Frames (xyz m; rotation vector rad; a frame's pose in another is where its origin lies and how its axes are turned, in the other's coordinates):
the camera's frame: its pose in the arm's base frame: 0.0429 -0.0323 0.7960 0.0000 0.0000 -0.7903
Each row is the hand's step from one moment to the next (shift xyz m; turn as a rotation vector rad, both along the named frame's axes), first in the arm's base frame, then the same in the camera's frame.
Working: the arm's base frame: its pose in the camera's frame: -0.0531 -0.0078 -0.7960 0.0000 0.0000 0.7903

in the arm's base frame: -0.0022 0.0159 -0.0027 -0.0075 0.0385 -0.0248
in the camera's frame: -0.0128 0.0096 -0.0027 -0.0326 0.0218 -0.0248
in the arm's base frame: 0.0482 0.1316 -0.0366 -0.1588 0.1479 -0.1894
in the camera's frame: -0.0596 0.1268 -0.0366 -0.2168 -0.0088 -0.1894
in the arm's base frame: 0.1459 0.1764 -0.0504 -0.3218 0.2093 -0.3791
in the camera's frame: -0.0227 0.2278 -0.0504 -0.3751 -0.0814 -0.3791
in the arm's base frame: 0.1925 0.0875 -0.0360 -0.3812 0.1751 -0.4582
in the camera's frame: 0.0733 0.1984 -0.0360 -0.3926 -0.1477 -0.4582
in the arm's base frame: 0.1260 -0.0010 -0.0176 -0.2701 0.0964 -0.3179
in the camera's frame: 0.0894 0.0888 -0.0176 -0.2585 -0.1241 -0.3179
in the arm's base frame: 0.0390 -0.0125 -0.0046 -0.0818 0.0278 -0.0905
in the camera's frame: 0.0363 0.0189 -0.0046 -0.0773 -0.0386 -0.0905
